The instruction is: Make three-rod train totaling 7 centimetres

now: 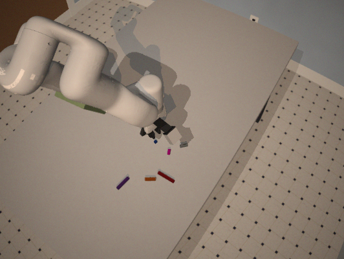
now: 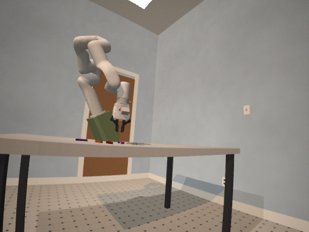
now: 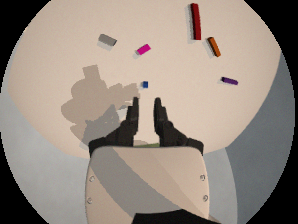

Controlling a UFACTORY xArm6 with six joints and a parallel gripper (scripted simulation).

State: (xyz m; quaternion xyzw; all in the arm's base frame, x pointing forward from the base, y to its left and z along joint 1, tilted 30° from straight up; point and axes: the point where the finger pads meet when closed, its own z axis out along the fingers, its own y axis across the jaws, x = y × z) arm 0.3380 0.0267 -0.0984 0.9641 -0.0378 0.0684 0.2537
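The blue rod lies 8 cm below my hand. The rest, counted from my hand: red rod (13 cm ahead, 9 cm to the right, 8 cm below); magenta rod (8 cm below, 7 cm ahead); grey rod (10 cm ahead, 8 cm below, 6 cm to the left).
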